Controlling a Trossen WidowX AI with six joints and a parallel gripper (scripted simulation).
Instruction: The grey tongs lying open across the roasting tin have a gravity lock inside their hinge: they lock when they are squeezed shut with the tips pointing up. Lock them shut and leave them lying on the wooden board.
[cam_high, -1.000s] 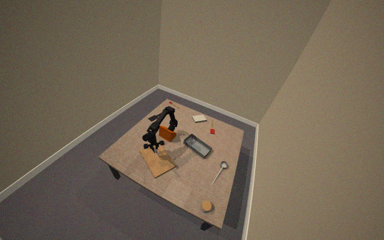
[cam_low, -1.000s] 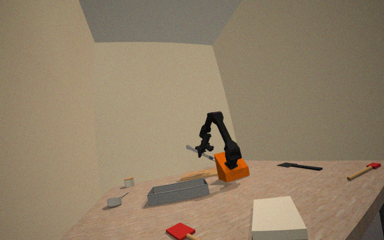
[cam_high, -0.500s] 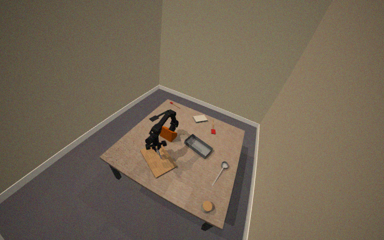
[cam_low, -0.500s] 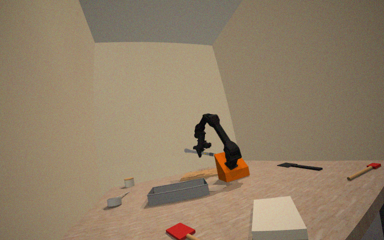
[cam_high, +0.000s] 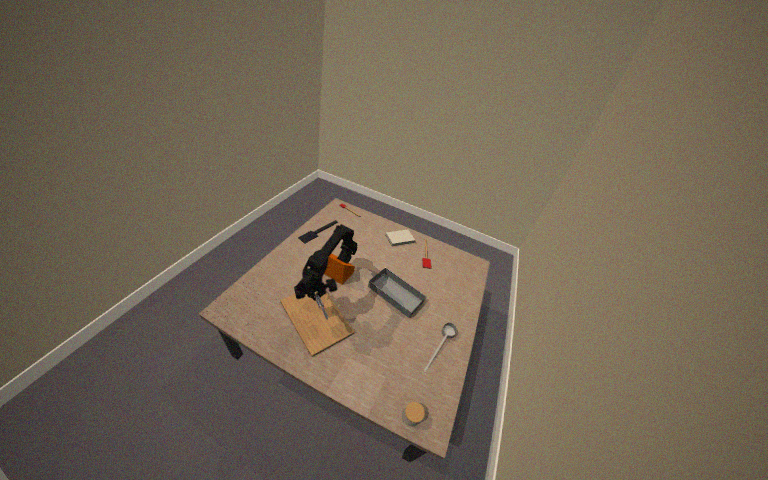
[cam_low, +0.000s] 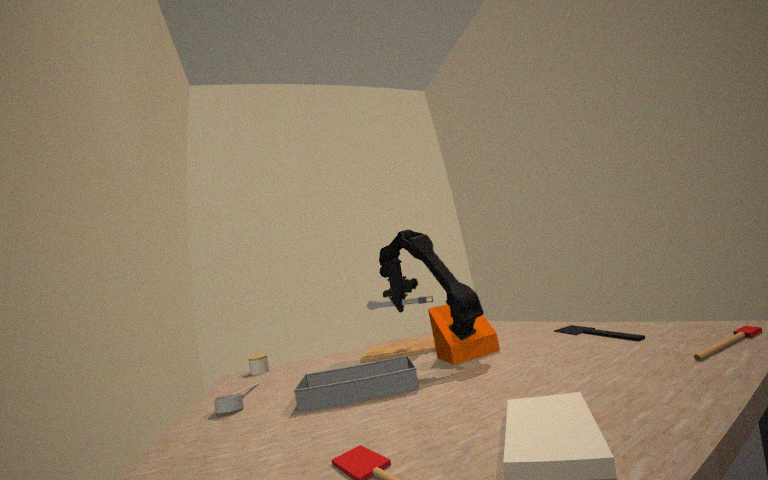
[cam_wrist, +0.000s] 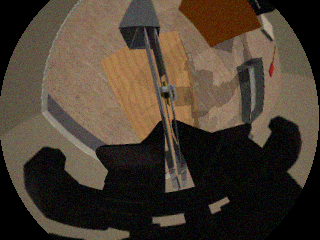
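Right now the wooden board is 150 mm below my gripper tip. From my gripper tip the other things lie so: black spatula (340 mm behind, 590 mm to the left, 150 mm below); then round cork-topped jar (590 mm ahead, 250 mm to the right, 120 mm below); then grey roasting tin (320 mm ahead, 340 mm to the left, 130 mm below).
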